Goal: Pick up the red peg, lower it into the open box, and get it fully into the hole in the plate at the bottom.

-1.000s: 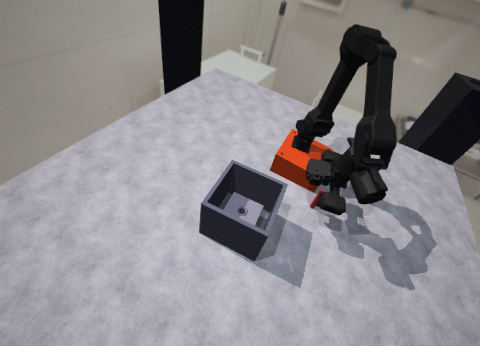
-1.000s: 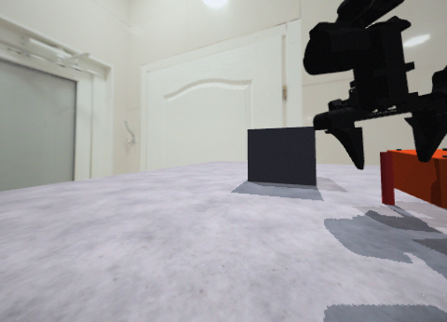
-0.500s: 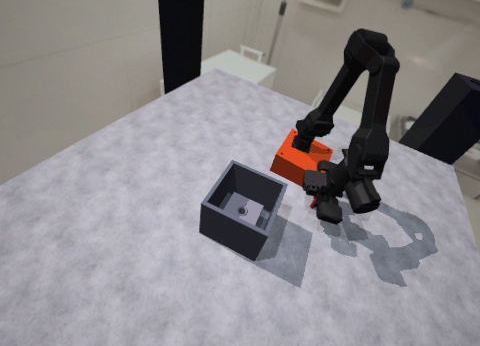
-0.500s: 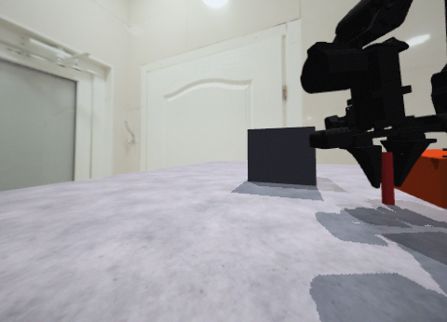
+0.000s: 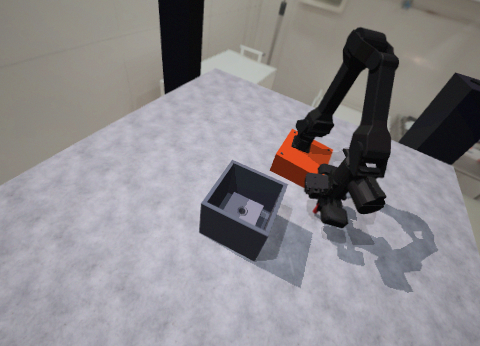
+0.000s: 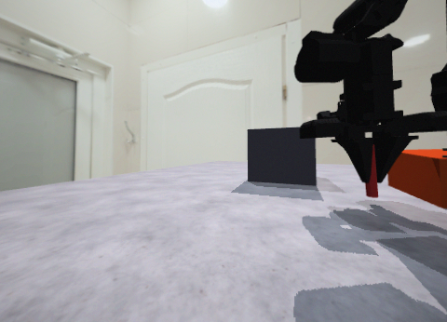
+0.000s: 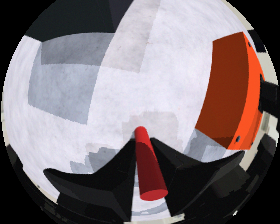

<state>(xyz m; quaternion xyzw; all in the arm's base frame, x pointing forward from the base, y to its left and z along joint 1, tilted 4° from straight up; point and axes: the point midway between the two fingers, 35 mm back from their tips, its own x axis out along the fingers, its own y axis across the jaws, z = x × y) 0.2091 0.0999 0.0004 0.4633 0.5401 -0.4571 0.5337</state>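
The grey plate lies 12 cm ahead of my gripper tip, 20 cm to the right of it and 1 cm above it. From my gripper tip the other things lie so: red peg (2 cm above).
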